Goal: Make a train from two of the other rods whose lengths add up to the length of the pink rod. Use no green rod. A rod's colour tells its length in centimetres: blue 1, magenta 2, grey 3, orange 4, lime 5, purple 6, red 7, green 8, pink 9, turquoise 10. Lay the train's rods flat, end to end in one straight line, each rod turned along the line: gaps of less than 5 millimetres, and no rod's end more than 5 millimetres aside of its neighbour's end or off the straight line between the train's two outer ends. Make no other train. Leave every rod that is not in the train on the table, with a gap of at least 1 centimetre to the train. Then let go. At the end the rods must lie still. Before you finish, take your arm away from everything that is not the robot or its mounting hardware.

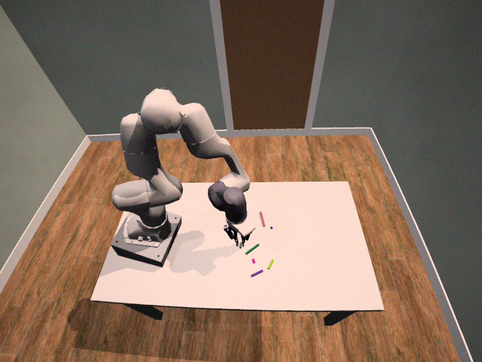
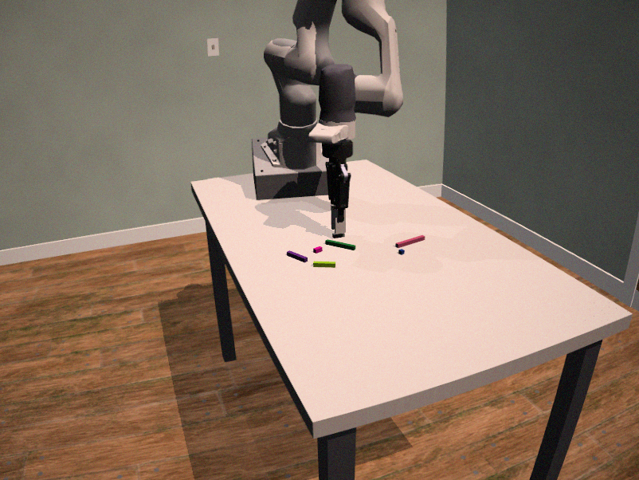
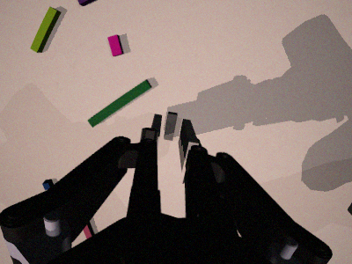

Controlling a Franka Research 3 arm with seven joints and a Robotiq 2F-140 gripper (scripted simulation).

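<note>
Right now the grey rod is 5 cm below my hand. Round my hand: magenta rod: 5 cm ahead, 9 cm to the right, 5 cm below; then green rod: 5 cm ahead, 3 cm to the right, 5 cm below; then purple rod: 5 cm ahead, 15 cm to the right, 5 cm below.
</note>
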